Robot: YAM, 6 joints.
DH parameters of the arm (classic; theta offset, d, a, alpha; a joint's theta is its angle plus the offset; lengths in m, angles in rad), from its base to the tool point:
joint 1: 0 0.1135 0.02 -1.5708
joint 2: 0 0 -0.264 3.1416
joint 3: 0.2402 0 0.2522 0
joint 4: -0.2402 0 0.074 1.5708
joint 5: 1.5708 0 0 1.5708
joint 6: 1.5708 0.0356 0 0
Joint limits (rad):
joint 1: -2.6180..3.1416
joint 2: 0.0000..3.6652
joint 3: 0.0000..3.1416
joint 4: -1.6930..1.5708
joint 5: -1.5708..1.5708
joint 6: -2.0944..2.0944
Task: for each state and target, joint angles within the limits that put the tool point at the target. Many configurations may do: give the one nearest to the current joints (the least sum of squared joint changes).
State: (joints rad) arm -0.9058 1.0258 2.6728 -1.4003 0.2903 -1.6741
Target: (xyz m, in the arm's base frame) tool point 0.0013 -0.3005 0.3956
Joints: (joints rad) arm -1.5282 1.6819 1.9509 -1.5498 0.3291 -1.6741
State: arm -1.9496 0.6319 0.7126 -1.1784 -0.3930 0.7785
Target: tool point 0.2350 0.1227 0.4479
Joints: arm -2.5976 0.0561 1.7367 -0.7796 -0.4864 0.7785
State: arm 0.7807 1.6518 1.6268 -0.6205 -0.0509 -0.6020
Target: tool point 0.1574 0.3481 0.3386
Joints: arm 1.1383 1.6874 1.5896 -0.6309 -0.0839 -0.6020
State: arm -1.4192 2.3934 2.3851 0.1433 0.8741 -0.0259
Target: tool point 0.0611 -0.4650 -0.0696
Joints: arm -1.3804 2.7704 1.6772 -0.0902 0.9049 -0.0259
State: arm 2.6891 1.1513 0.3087 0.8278 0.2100 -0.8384
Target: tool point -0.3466 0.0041 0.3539
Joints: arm 3.1416 1.4955 1.0062 0.8571 0.1154 -0.8384
